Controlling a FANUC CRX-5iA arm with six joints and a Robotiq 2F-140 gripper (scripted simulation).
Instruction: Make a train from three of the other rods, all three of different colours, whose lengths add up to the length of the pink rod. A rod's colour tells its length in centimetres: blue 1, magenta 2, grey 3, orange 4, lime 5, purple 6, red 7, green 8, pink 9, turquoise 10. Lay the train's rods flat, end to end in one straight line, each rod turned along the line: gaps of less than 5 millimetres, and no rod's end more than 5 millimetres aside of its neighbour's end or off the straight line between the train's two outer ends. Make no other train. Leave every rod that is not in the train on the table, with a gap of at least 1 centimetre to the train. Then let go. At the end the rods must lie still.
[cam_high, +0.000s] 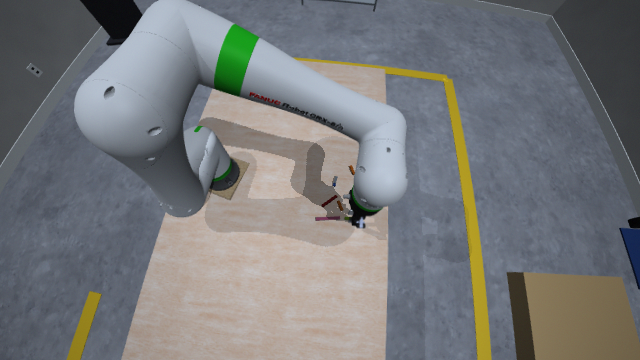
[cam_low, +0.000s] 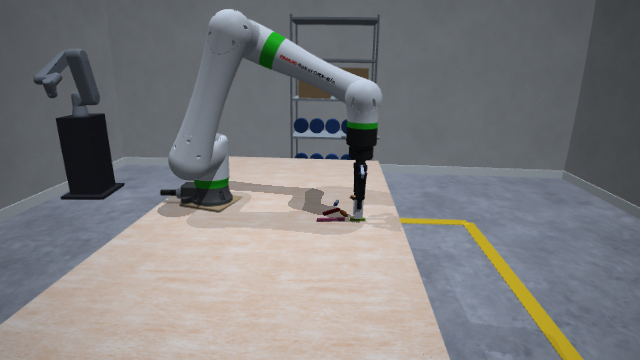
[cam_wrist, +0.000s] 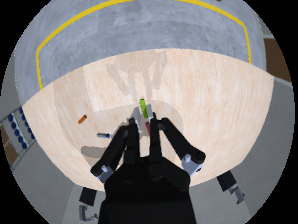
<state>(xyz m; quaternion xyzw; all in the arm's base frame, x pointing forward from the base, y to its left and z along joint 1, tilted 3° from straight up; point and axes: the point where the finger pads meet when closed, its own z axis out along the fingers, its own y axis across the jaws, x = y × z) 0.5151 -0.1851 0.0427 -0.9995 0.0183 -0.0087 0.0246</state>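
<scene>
Right now the lime rod is 4 cm below my hand. Round my hand: pink rod: 9 cm behind, 4 cm below; blue rod: 6 cm behind, 13 cm to the left, 4 cm below; red rod: 8 cm behind, 7 cm to the left, 4 cm below.
</scene>
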